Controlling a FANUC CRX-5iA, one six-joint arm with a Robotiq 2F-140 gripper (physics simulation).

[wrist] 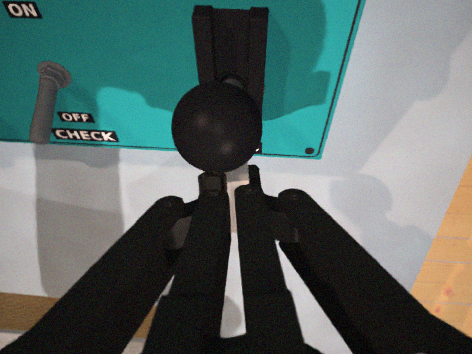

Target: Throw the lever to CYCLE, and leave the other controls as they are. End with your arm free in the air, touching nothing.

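Places are measured from the arm's base along level axes (x ahead, y up, z right), in metres.
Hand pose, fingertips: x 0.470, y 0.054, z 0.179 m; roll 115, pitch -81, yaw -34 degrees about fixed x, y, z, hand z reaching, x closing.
Observation:
Each offset is from my fingertips to the top centre of the thing. "*": to the spot under its first point. Level surfaces: height alone.
The lever's round black knob @[dx +0.037, dy +0.068, dz -0.006 m] [217, 127] is in the upper middle of the view, in front of the lower part of its black slotted guide @[* dx +0.060, dy -0.026, dz -0.007 m] [232, 42]. The guide is mounted on the teal panel @[dy -0.025 m] [150, 30]. The CYCLE label does not show in the view. My gripper [234, 153] is shut and empty, its fingers together just below the knob in the view. The knob hides part of the fingertips, and I cannot tell whether they touch it. The lever's shaft is mostly hidden behind the knob.
A grey toggle switch @[dx +0.011, dy +0.004, dz -0.125 m] [45, 107] on the left points down toward the OFF label @[* dx -0.011, dy -0.050, dz -0.124 m] [76, 117], above the CHECK label @[dx -0.030, dy -0.054, dz -0.123 m] [85, 135]. The ON label @[* dx +0.069, dy -0.021, dz -0.128 m] [22, 10] is at the upper left. A wooden edge [25, 312] shows at the lower left, and wooden planks [450, 260] at the right.

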